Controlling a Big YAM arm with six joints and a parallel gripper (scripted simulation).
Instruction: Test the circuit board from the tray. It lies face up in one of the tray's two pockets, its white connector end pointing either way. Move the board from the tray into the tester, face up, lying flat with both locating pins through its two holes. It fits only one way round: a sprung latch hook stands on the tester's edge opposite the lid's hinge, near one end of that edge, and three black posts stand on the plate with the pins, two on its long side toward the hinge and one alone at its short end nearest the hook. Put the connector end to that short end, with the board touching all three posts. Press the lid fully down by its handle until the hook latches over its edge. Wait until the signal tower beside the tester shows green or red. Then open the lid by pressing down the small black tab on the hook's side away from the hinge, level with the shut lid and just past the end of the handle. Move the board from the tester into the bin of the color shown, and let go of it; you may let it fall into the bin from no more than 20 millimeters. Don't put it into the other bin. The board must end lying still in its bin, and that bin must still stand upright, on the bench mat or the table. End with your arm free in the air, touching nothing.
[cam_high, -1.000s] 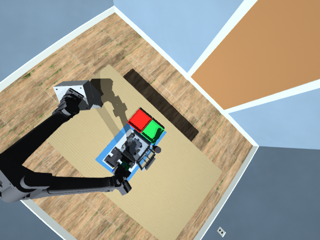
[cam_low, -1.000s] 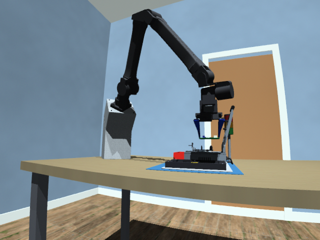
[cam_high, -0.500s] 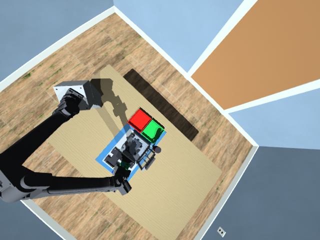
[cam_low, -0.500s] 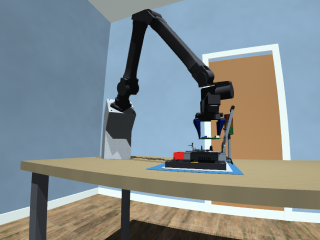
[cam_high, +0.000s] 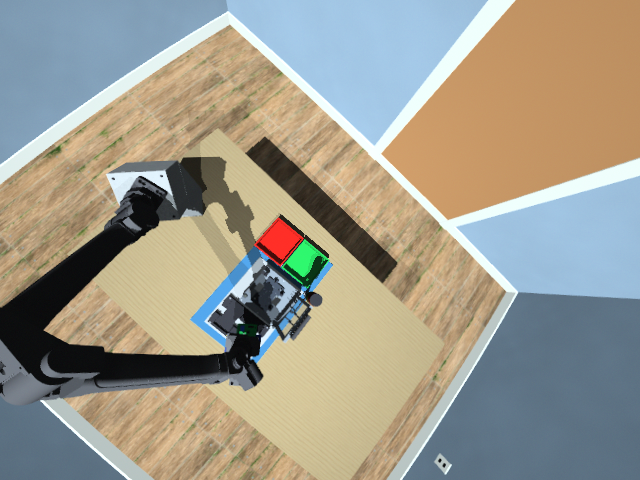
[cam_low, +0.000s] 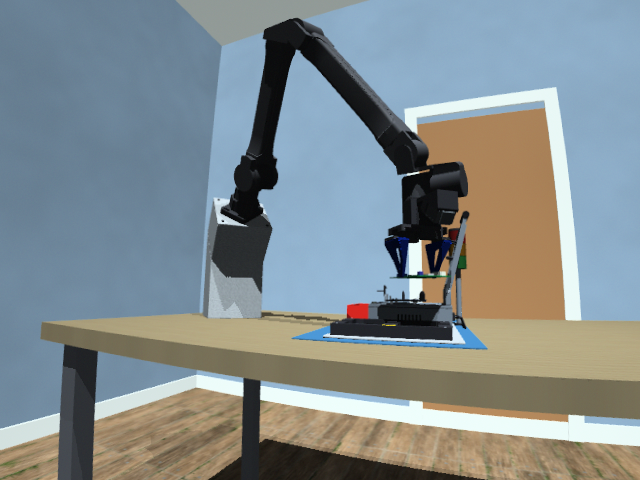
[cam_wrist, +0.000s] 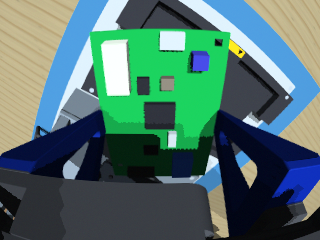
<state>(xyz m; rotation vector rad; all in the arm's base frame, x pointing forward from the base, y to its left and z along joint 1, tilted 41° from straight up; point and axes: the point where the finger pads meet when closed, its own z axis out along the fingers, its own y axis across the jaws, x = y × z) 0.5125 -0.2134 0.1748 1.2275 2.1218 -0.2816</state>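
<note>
Now: hand right at the green circuit board. From my hand the other things lie so: black latch hook 24 cm to the left, 6 cm behind, 3 cm below; tester plate 18 cm to the left, 5 cm below; tester lid 15 cm to the left, 11 cm ahead, 6 cm above.
</note>
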